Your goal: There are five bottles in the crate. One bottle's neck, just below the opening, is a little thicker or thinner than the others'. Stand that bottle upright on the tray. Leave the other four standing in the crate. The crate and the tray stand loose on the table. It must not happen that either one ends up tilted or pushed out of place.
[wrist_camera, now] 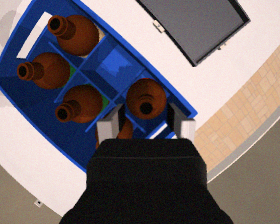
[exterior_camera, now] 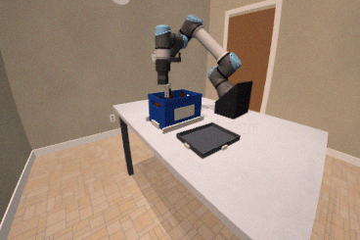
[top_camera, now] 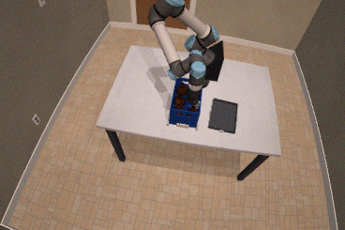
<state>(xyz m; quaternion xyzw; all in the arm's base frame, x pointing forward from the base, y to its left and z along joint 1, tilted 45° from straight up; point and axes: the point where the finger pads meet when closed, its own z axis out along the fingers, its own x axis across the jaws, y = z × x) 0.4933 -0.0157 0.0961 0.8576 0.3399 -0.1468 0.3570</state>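
The bottle is 110 mm below my hand and 90 mm to the right of it. The rest, counted from my hand: dark tray 230 mm to the left, 190 mm below, 70 mm behind; blue crate 120 mm below, 90 mm behind, 50 mm to the right.
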